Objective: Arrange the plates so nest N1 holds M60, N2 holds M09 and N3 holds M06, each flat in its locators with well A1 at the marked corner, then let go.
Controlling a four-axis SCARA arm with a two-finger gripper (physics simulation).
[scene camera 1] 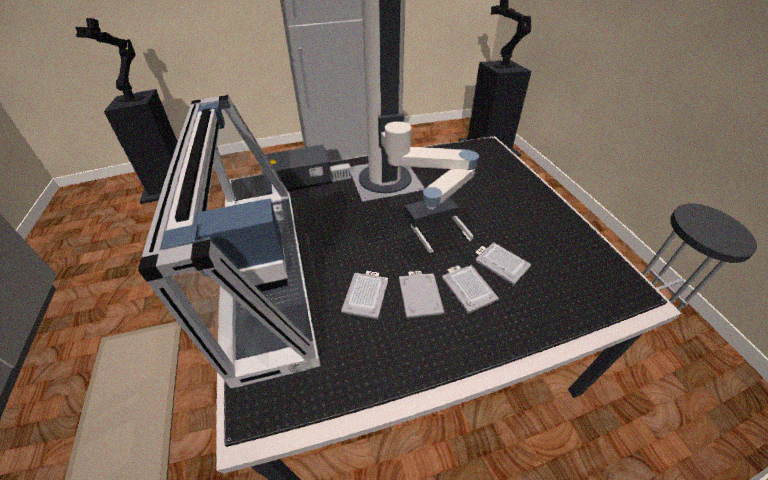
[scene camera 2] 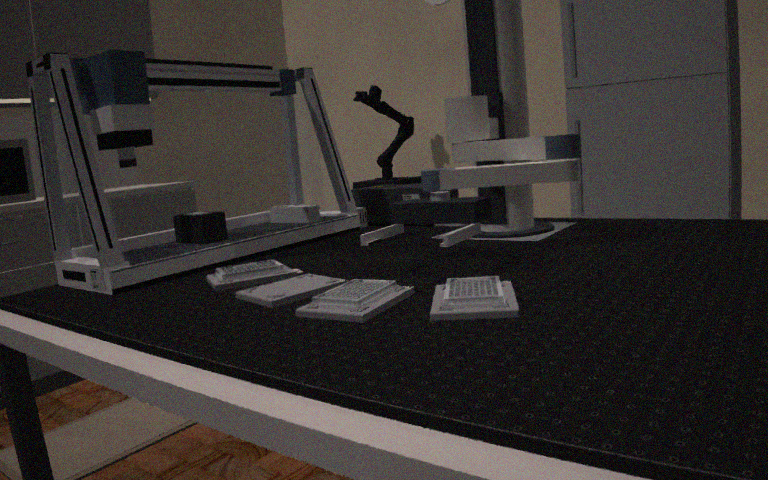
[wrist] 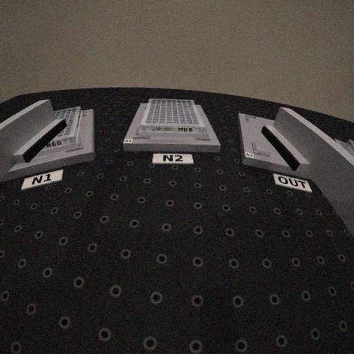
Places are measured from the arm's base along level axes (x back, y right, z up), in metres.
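Pixels of known places: gripper, fingertip midpoint: [scene camera 1: 451, 244] [scene camera 2: 402, 240]; arm's base, link origin: [scene camera 1: 385, 179] [scene camera 2: 505, 234].
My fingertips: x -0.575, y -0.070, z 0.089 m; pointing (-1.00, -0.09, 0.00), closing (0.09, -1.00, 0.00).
Note:
Ahead of a thing's pixels: the offset from my fingertips to its top centre. "spot": to the spot under its first point.
M60 {dx -0.082, dy -0.179, dz -0.049 m} [scene camera 1: 504, 259] [scene camera 2: 472, 287] [wrist: 72, 125] sits on nest N1 {dx -0.082, dy -0.179, dz -0.060 m} [scene camera 1: 491, 267] [scene camera 2: 512, 305] [wrist: 86, 145], partly behind a finger in the wrist view. M06 {dx -0.148, dy -0.009, dz -0.049 m} [scene camera 1: 471, 284] [scene camera 2: 357, 290] [wrist: 172, 114] sits on nest N2 {dx -0.148, dy -0.009, dz -0.059 m} [scene camera 2: 328, 312] [wrist: 172, 145], label toward the arm; N2's A1 mark is at its near left corner in the wrist view. M09 {dx -0.071, dy +0.333, dz -0.049 m} [scene camera 1: 365, 291] [scene camera 2: 249, 270] sits on nest N3 {dx -0.071, dy +0.333, dz -0.060 m} [scene camera 1: 360, 313]; its label is unreadable. My gripper [scene camera 1: 442, 233] [scene camera 2: 420, 234] [wrist: 163, 109] is open and empty, raised on the arm's side of N2.
Nest OUT {dx -0.124, dy +0.160, dz -0.060 m} [scene camera 1: 420, 294] [scene camera 2: 288, 289] [wrist: 250, 137] holds no plate and lies between N3 and N2. A gantry machine [scene camera 1: 270, 362] [scene camera 2: 226, 247] stands beyond N3. A dark box {spot: dx +0.610, dy +0.441, dz +0.007 m} [scene camera 1: 303, 172] stands beside the arm's column [scene camera 1: 372, 84] [scene camera 2: 515, 203].

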